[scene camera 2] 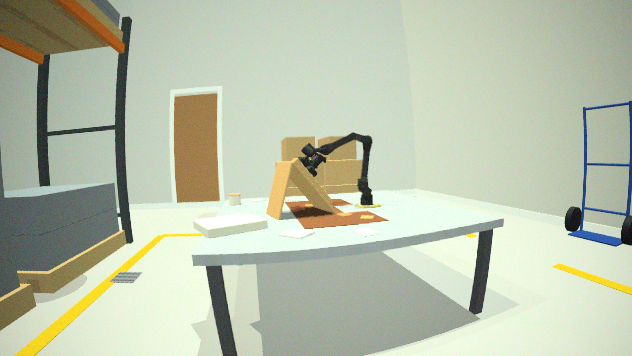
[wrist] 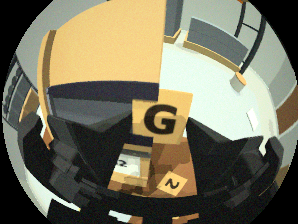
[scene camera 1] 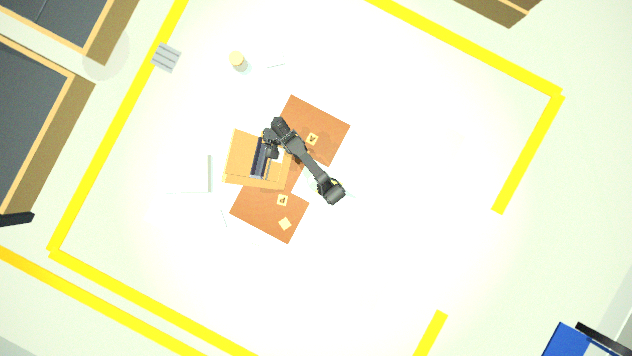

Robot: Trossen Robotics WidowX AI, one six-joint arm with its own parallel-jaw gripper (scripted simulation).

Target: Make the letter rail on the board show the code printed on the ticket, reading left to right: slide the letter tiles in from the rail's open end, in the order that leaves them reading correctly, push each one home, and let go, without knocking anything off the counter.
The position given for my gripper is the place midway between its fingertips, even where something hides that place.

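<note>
My gripper (wrist: 160, 118) visible. Also a tan wooden board (wrist: 92, 68), a brown mat (scene camera 1: 256, 206).
</note>
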